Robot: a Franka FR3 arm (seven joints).
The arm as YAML. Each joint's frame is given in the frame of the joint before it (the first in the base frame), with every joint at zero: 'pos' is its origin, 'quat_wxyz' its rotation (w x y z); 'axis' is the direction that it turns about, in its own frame. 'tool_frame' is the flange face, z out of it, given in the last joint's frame.
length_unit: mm
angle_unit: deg
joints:
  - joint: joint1
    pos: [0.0, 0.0, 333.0]
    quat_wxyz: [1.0, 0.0, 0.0, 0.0]
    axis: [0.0, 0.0, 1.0]
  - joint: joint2
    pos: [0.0, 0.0, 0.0]
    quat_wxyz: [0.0, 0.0, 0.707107, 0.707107]
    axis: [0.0, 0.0, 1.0]
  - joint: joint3
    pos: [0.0, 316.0, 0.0]
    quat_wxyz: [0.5, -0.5, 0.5, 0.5]
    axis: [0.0, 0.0, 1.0]
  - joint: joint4
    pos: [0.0, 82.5, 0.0]
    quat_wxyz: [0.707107, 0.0, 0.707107, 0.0]
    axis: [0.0, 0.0, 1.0]
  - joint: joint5
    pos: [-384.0, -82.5, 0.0]
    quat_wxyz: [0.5, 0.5, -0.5, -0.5]
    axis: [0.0, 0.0, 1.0]
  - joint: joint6
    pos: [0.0, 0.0, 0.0]
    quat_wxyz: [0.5, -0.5, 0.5, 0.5]
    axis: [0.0, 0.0, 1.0]
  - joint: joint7
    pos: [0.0, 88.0, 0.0]
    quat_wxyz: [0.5, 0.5, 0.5, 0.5]
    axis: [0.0, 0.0, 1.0]
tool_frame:
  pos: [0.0, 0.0, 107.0]
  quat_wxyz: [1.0, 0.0, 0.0, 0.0]
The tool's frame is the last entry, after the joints.
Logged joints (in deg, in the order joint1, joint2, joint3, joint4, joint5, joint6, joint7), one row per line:
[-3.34 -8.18 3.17 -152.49 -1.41 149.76 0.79]
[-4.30 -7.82 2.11 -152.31 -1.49 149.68 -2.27]
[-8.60 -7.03 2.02 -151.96 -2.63 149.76 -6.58]
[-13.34 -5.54 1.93 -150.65 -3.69 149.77 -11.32]
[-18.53 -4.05 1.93 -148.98 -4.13 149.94 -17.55]
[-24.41 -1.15 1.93 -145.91 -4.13 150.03 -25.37]
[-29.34 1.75 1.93 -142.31 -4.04 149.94 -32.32]
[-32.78 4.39 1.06 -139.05 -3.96 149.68 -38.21]
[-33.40 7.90 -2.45 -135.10 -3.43 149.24 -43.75]
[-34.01 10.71 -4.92 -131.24 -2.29 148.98 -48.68]
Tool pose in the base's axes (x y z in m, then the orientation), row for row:
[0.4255 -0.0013 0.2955 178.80 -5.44 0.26]
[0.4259 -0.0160 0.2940 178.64 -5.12 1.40]
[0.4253 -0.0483 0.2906 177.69 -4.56 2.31]
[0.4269 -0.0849 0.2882 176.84 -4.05 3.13]
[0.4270 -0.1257 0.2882 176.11 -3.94 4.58]
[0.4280 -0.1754 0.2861 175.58 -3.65 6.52]
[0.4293 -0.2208 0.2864 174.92 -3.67 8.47]
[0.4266 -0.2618 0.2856 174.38 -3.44 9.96]
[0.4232 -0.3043 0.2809 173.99 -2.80 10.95]
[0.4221 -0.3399 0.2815 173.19 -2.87 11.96]
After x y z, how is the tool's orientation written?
As angles about the fixed x, y, z axes (roll, pitch, yaw), in degrees.
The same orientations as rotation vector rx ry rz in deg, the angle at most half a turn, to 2 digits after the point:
[178.61 0.32 8.49]
[178.51 2.09 8.01]
[177.61 3.44 7.14]
[176.78 4.66 6.38]
[176.03 6.83 6.29]
[175.42 9.78 5.97]
[174.64 12.68 6.17]
[173.96 14.90 5.97]
[173.44 16.40 5.11]
[172.53 17.81 5.40]

